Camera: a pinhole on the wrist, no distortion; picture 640 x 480 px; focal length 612.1 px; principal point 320.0 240.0 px. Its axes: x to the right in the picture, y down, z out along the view. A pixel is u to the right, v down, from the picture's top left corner.
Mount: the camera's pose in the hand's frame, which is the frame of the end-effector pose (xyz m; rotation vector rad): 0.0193 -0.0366 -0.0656 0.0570 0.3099 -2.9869
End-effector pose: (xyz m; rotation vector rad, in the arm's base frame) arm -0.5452 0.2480 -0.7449 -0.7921 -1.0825 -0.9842
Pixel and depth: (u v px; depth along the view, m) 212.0 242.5 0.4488
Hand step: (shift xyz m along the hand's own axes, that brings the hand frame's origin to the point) 0.0874 -0.1207 0.3771
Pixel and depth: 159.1 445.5 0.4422
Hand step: 0.1449 -0.2565 0.3430
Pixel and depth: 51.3 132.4 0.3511
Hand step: 0.1550 -0.0289 0.2982
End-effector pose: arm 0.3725 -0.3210 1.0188 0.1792 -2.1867 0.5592
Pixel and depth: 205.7 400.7 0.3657
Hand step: 0.0919 -0.1962 0.2763
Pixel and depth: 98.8 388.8 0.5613
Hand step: 0.2262 -0.2580 0.4664
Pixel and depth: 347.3 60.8 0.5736
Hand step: -0.0431 0.0041 0.5280
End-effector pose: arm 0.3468 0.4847 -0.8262 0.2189 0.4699 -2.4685
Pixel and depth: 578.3 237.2 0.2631
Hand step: -0.0969 -0.1046 0.1862
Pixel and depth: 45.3 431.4 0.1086
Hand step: 0.0698 -0.0855 0.0363
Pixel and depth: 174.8 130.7 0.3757
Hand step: 0.0893 -0.0374 0.3200
